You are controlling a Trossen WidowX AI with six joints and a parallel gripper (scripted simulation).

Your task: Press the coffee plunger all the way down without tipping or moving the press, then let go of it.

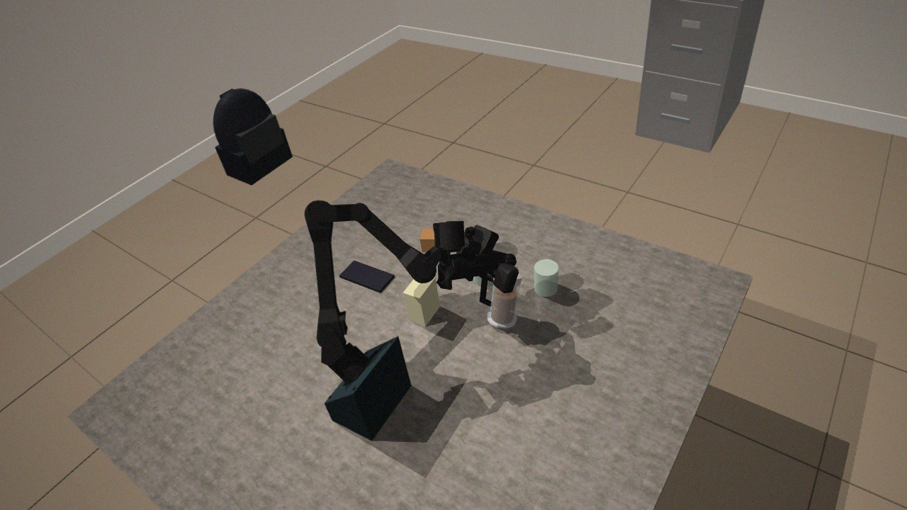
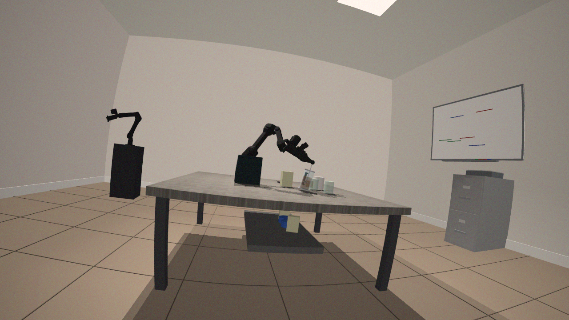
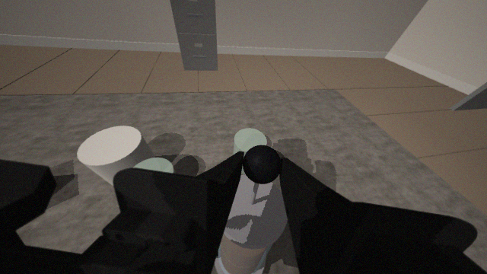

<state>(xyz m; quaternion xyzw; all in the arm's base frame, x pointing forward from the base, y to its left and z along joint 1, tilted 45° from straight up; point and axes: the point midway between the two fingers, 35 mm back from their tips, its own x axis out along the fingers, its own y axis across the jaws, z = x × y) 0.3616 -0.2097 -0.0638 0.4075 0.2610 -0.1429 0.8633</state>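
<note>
The coffee press is 9 cm below my gripper tip, 3 cm to the left of it and 2 cm behind it. The rest, counted from my gripper tip: small orange block (33 cm to the left, 17 cm below, 16 cm ahead); dark flat tablet (45 cm to the left, 19 cm below, 3 cm behind); white cylinder (17 cm to the left, 15 cm ahead, 14 cm below).
</note>
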